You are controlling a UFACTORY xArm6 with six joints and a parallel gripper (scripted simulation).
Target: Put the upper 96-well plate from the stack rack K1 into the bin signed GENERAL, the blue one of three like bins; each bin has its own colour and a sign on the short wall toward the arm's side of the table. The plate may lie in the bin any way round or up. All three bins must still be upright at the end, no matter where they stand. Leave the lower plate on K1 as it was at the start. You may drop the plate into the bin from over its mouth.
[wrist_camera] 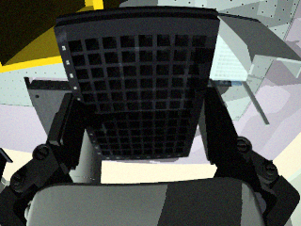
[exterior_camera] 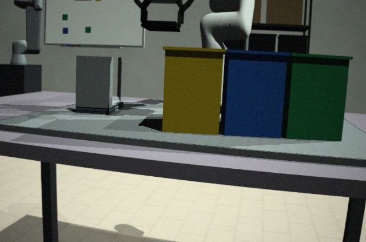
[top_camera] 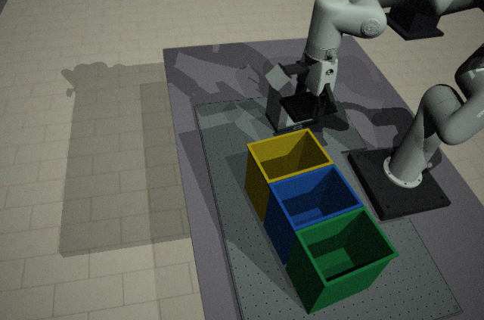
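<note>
The blue bin is 23 cm to the left of my hand, 16 cm below it and 8 cm ahead of it. Round my hand: grey rack wall: 18 cm to the right, 16 cm below; then dark 96-well plate: 1 cm below; then yellow bin: 16 cm below, 10 cm to the left, 9 cm ahead.
</note>
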